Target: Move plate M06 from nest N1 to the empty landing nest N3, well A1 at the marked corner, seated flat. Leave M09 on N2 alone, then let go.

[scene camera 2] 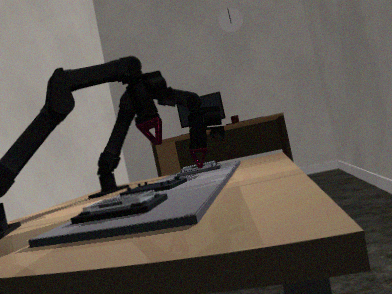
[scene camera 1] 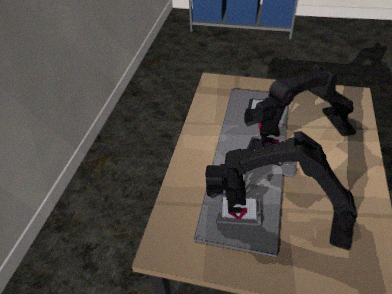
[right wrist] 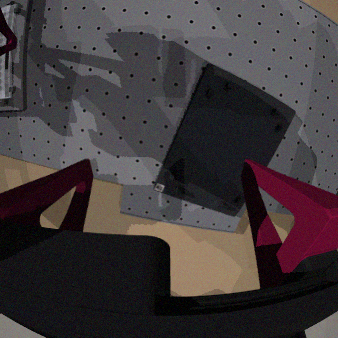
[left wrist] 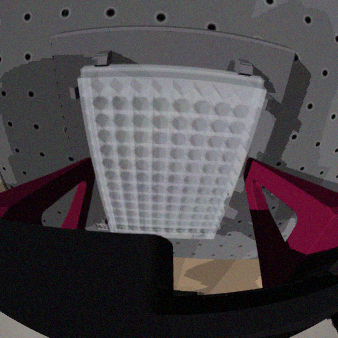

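A white well plate, taken as M06 (scene camera 1: 251,206) (left wrist: 165,150) (right wrist: 4,75), lies in a grey nest, taken as N1 (scene camera 1: 240,221) (left wrist: 175,46); its label is unreadable. My left gripper (scene camera 1: 237,215) (scene camera 2: 199,165) (left wrist: 168,165) is open, its fingers low at either side of this plate. The dark landing nest N3 (scene camera 2: 155,186) (right wrist: 225,140) holds no plate and sits turned in the right wrist view, with a small white A1 tag (right wrist: 159,187) at its lower-left corner. My right gripper (scene camera 2: 157,142) (right wrist: 166,167) is open and empty, above N3.
Another plate, taken as M09 (scene camera 1: 256,103) (scene camera 2: 120,202), sits in its dark nest (scene camera 2: 85,217) at the board's other end. The nests stand on a perforated grey board (scene camera 1: 215,230) (scene camera 2: 210,200) on the wooden table (scene camera 1: 170,220). Both arms reach over the board.
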